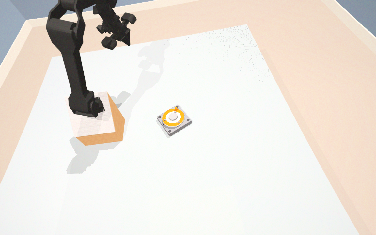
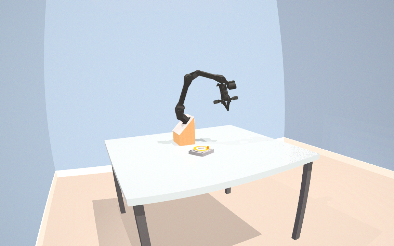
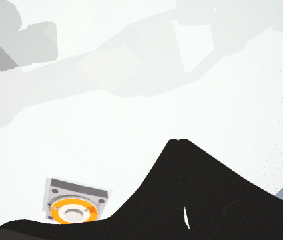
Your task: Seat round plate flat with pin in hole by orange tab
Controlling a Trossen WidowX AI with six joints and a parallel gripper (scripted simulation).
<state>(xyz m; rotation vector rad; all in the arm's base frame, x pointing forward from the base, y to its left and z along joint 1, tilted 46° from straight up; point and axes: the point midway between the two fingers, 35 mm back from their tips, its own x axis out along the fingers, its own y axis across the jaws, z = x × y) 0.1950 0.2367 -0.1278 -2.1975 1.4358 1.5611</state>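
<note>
The grey base lies 120 mm ahead of my gripper tip, 310 mm to the right of it and 220 mm below it.
</note>
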